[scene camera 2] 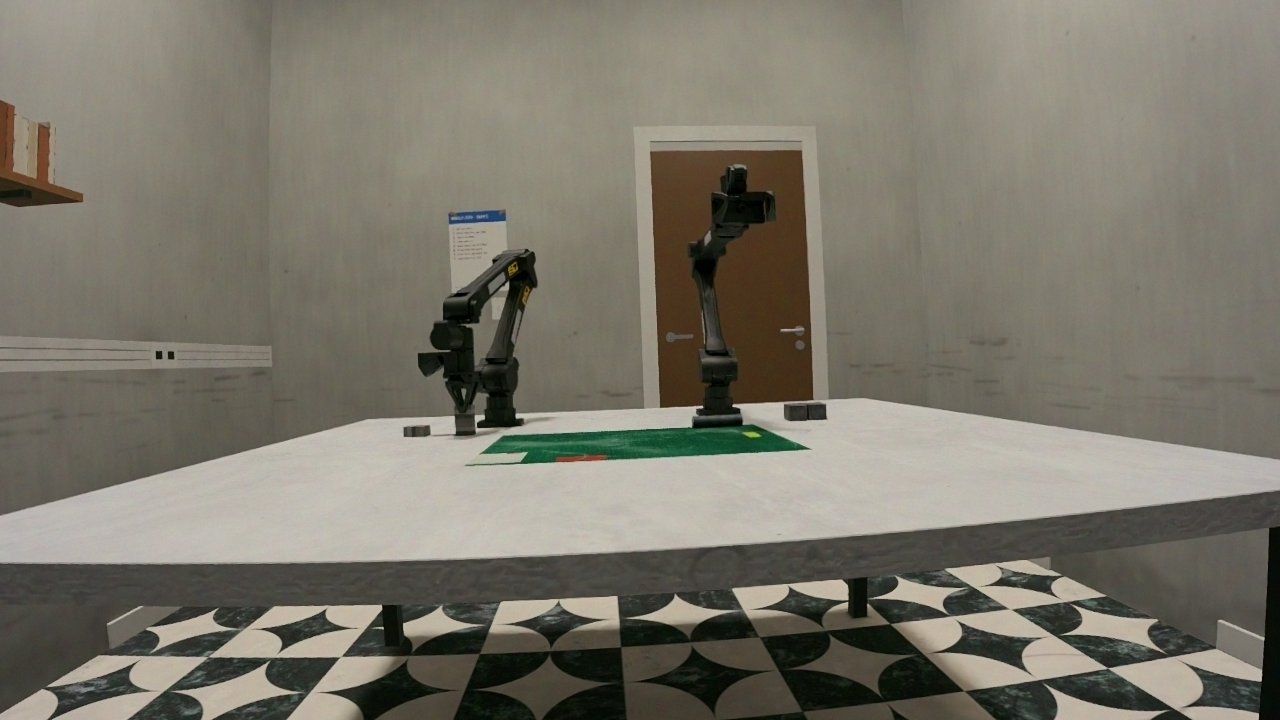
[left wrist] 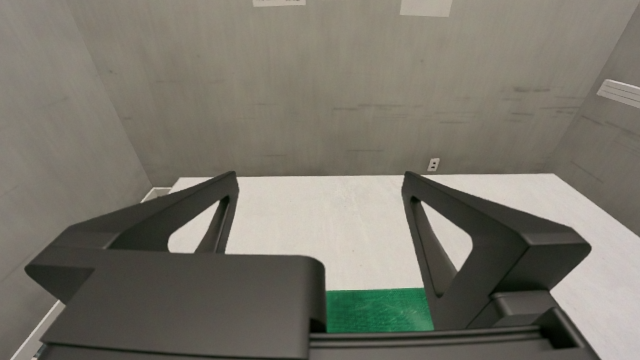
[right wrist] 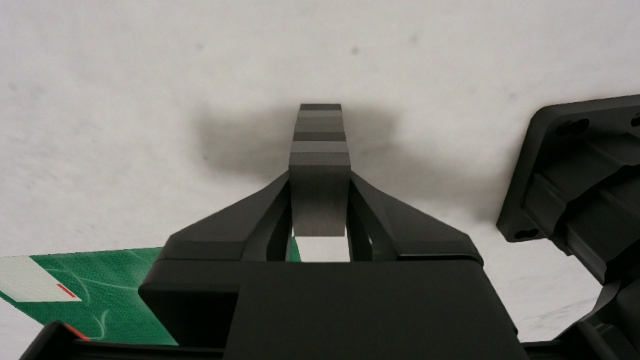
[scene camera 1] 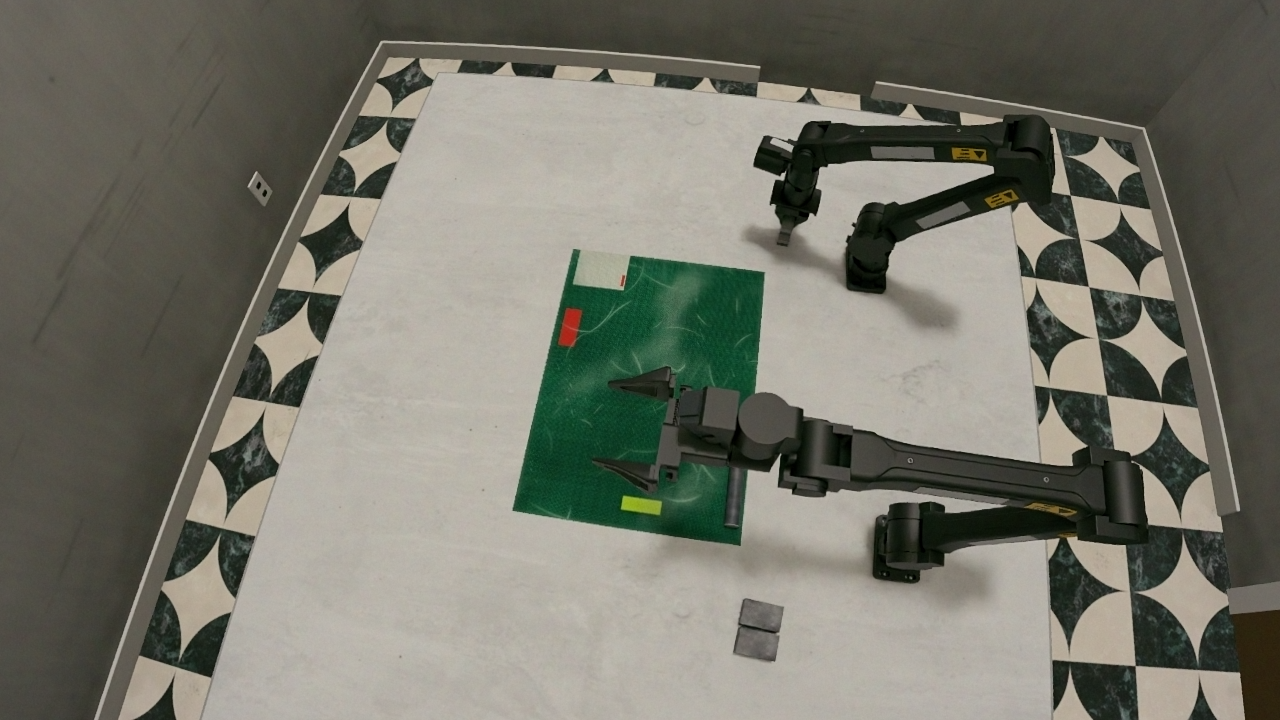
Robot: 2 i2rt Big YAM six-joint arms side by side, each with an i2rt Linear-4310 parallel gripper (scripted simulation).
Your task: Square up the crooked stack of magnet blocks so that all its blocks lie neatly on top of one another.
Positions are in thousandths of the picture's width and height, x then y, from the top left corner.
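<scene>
The left gripper is there in scene camera 1 (469, 585), the right gripper is in scene camera 1 (615, 312) as well, and a green mat is in scene camera 1 (485, 440) too. The left gripper also shows in scene camera 2 (586, 276), same for the right gripper in scene camera 2 (363, 573) and the green mat in scene camera 2 (520, 615). You'd find the left gripper in the left wrist view (501, 501) and the green mat in the left wrist view (621, 860), but the right gripper is out of frame in the left wrist view. The right gripper shows in the right wrist view (499, 501), and the green mat shows in the right wrist view (149, 818), while the left gripper is out of frame in the right wrist view.
</scene>
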